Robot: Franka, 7 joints.
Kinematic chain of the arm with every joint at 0, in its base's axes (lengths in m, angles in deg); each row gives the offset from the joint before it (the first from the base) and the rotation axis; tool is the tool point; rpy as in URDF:
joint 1: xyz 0 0 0.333 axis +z
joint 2: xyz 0 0 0 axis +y
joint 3: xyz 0 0 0.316 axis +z
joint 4: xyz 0.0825 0 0 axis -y
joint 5: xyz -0.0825 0 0.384 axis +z
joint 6: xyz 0 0 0 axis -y
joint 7: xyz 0.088 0 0 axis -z
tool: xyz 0 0 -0.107 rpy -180 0 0
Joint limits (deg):
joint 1: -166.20..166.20
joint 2: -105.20..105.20
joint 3: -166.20..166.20
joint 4: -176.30..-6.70
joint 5: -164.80..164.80
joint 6: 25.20..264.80
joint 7: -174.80..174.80
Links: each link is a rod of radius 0.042 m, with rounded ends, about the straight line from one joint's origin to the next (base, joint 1, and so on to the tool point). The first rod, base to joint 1, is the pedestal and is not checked.
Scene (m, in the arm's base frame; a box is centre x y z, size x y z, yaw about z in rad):
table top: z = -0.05
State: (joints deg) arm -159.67 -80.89 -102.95 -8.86 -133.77 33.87 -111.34
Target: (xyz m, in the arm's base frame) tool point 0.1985 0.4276 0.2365
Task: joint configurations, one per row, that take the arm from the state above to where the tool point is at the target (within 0.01 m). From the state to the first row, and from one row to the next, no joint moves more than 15 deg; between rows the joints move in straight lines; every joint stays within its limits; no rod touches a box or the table.
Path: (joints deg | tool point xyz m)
1: -160.49 -79.11 -102.84 -22.24 -127.28 32.79 -111.34 | 0.6506 0.2694 0.3501
2: -161.30 -77.32 -102.73 -35.63 -120.79 31.70 -111.34 | 0.6158 0.3455 0.3408
3: -162.12 -75.54 -102.63 -49.01 -114.30 30.62 -111.34 | 0.5637 0.4082 0.3282
4: -162.94 -73.76 -102.52 -62.40 -107.82 29.54 -111.34 | 0.4979 0.4539 0.3125
5: -163.75 -71.97 -102.41 -75.78 -101.33 28.45 -111.34 | 0.4232 0.4794 0.2943
6: -164.57 -70.19 -102.30 -89.16 -94.84 27.37 -111.34 | 0.3451 0.4833 0.2744
7: -165.38 -68.41 -102.20 -102.55 -88.35 26.28 -111.34 | 0.2685 0.4656 0.2544
8: -166.20 -66.62 -102.09 -115.93 -81.86 25.20 -111.34 | 0.1985 0.4276 0.2365

